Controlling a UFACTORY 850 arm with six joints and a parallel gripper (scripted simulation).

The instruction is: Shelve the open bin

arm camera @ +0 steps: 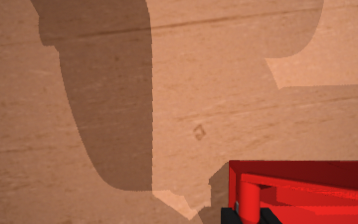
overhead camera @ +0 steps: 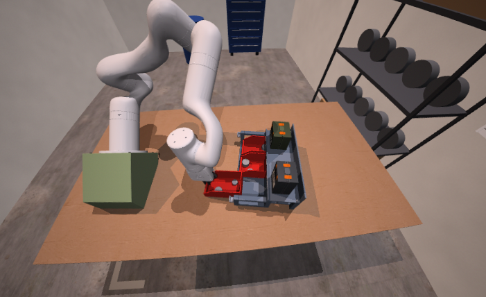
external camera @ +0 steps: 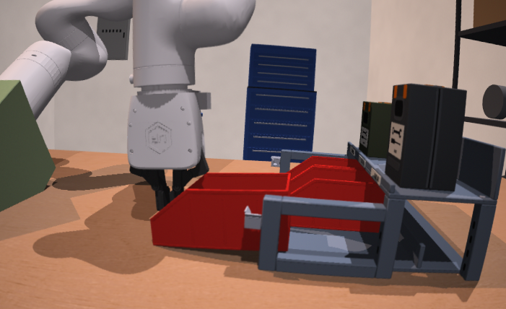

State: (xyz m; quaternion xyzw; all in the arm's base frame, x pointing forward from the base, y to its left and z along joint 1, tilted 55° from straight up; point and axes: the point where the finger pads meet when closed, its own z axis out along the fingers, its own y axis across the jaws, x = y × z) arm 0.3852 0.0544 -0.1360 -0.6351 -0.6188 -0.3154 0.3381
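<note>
Now: hand 60 mm short of the grey disc, 40 mm to the left of it and 20 mm above it. The rest, counted from my hand: grey shelf (260 mm ahead, 90 mm to the left, 30 mm above).
</note>
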